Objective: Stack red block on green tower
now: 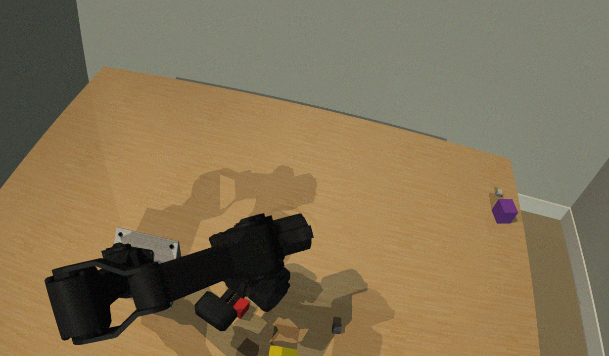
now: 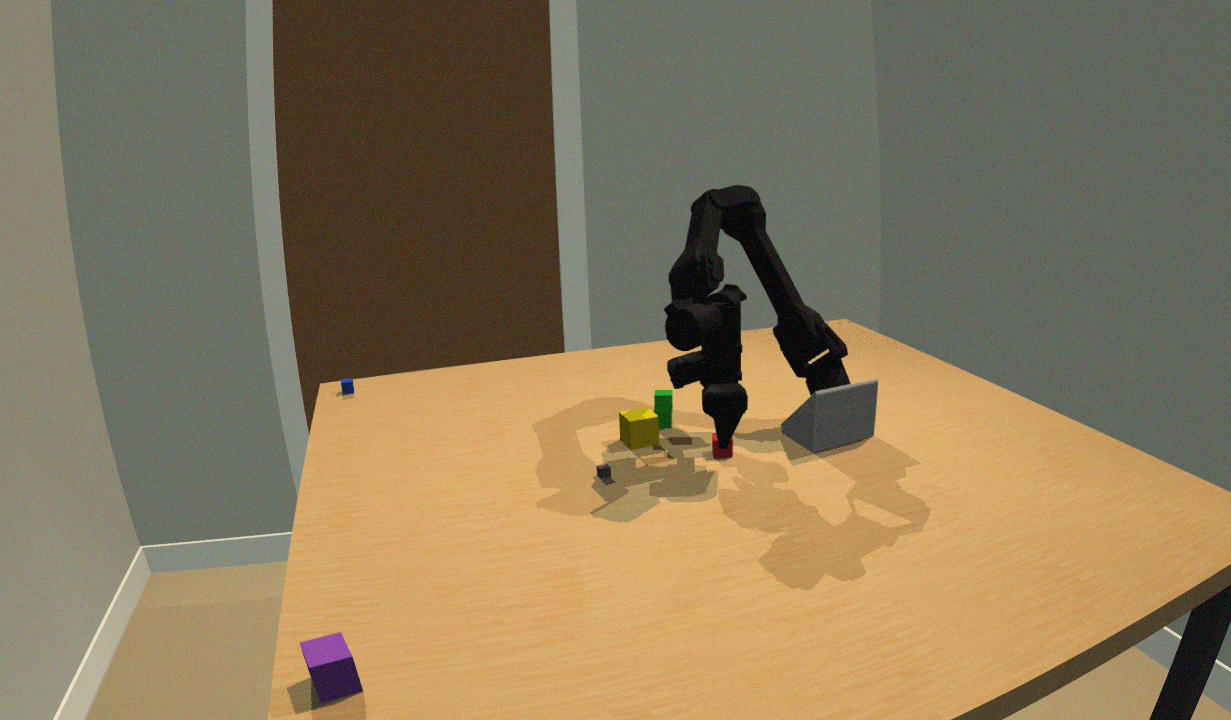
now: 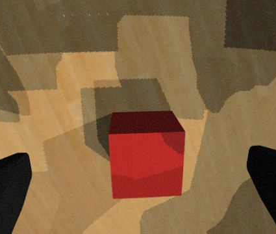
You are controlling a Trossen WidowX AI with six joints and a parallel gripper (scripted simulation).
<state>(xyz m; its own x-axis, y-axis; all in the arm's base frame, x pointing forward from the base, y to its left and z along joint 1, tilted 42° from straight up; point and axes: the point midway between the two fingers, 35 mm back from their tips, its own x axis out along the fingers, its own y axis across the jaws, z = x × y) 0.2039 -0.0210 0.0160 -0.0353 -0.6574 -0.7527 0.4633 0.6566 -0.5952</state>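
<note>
Now: gripper tip 1 cm above the red block. The rest, counted from my gripper tip: yellow cube: 8 cm ahead, 11 cm to the right, 1 cm below; then purple cube: 62 cm ahead, 33 cm to the left, 1 cm below; then small dark block: 18 cm ahead, 2 cm to the right, 2 cm below.
</note>
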